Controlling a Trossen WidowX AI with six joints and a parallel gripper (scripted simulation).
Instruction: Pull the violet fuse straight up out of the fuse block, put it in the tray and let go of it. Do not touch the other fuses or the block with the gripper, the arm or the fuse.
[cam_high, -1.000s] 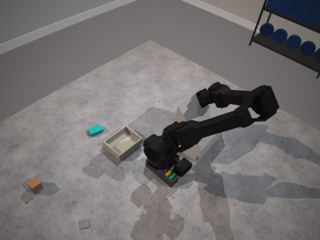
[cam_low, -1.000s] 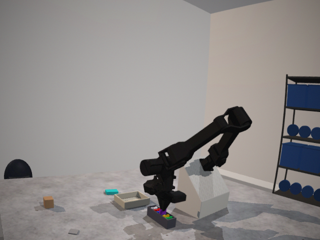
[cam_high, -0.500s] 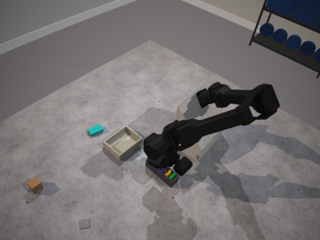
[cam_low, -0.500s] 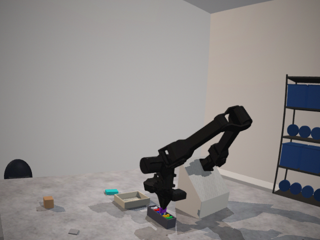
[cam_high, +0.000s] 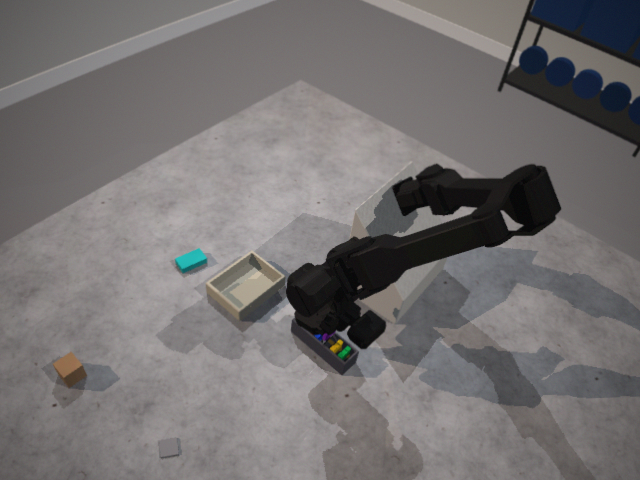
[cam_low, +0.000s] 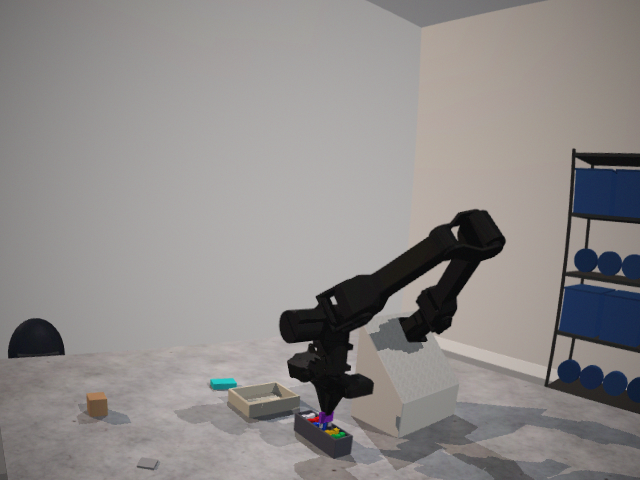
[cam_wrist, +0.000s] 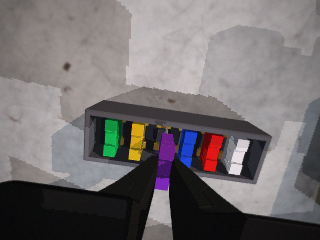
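Right now the beige tray is 22 cm to the right of my gripper tip, 6 cm below it and 2 cm ahead of it. Also, from my gripper tip: violet fuse (1 cm below); teal block (35 cm to the right, 6 cm below, 6 cm ahead); flat grey tile (34 cm ahead, 6 cm below, 4 cm to the right).
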